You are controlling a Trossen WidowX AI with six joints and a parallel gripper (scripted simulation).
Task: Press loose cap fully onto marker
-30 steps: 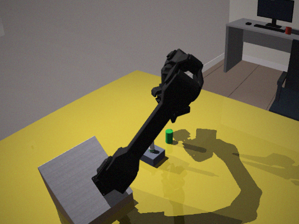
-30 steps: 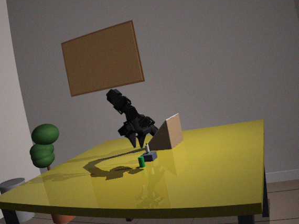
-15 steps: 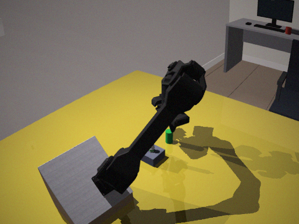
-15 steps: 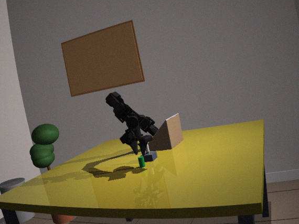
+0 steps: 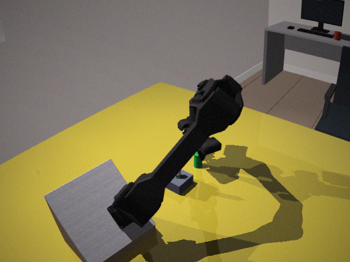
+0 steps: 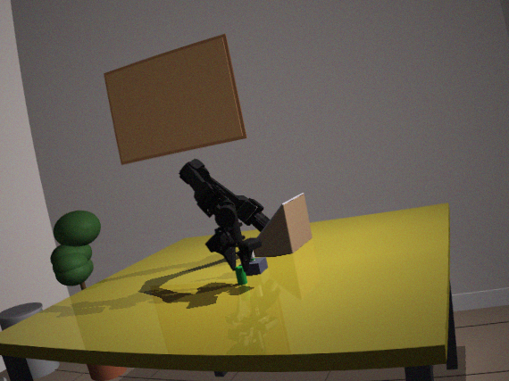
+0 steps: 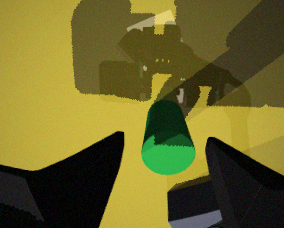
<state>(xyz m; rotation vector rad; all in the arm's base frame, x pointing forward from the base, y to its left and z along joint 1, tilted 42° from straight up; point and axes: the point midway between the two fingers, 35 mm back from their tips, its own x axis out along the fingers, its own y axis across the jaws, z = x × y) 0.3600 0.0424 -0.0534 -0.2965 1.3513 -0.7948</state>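
My gripper tip is 1 cm above the green cap. Also, from my gripper tip: holder block (12 cm behind, 2 cm to the right, 2 cm below).
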